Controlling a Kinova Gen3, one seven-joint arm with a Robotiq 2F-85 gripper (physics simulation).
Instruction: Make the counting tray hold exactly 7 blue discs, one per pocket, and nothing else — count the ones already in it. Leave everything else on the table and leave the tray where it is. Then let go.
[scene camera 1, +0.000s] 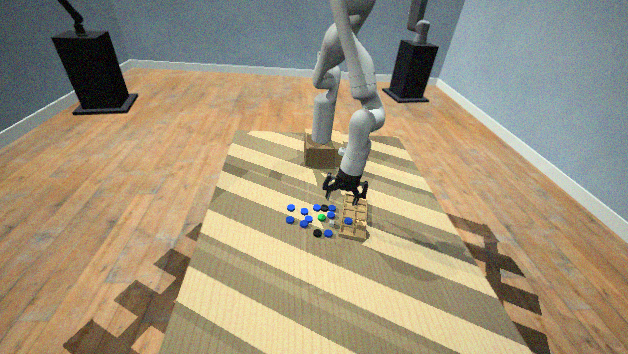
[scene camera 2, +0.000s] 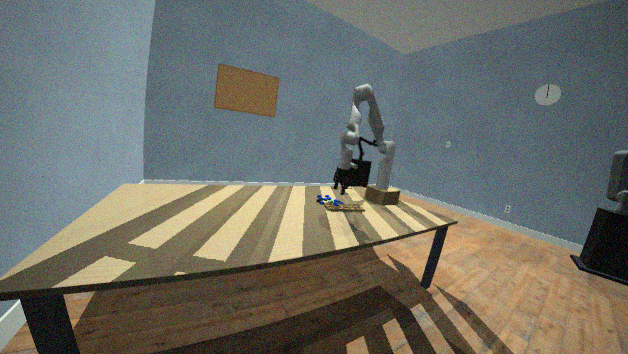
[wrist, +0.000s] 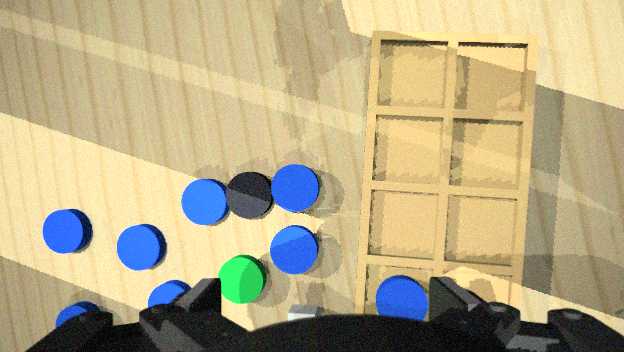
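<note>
The wooden tray (scene camera 1: 353, 237) (wrist: 370, 125) has two columns of square pockets. One blue disc (scene camera 1: 348, 221) (wrist: 401, 296) is in its left column, in the fourth pocket down in the wrist view; the pockets above it are empty. The lowest part of the tray is hidden in the wrist view. Several loose blue discs lie left of the tray, among them one disc (scene camera 1: 332, 208) (wrist: 295, 188) and another disc (scene camera 1: 331, 215) (wrist: 294, 249) near its left wall. My gripper (scene camera 1: 342, 200) (wrist: 325, 301) is wide open and empty, raised above the tray's left side and the loose discs.
A black disc (scene camera 1: 324, 208) (wrist: 249, 195) touches blue discs on both sides. A green disc (scene camera 1: 321, 217) (wrist: 242, 279) and a small pale block (scene camera 1: 332, 223) (wrist: 304, 311) lie left of the tray. Another black disc (scene camera 1: 317, 233) lies nearer the scene camera. Striped shadows cross the table.
</note>
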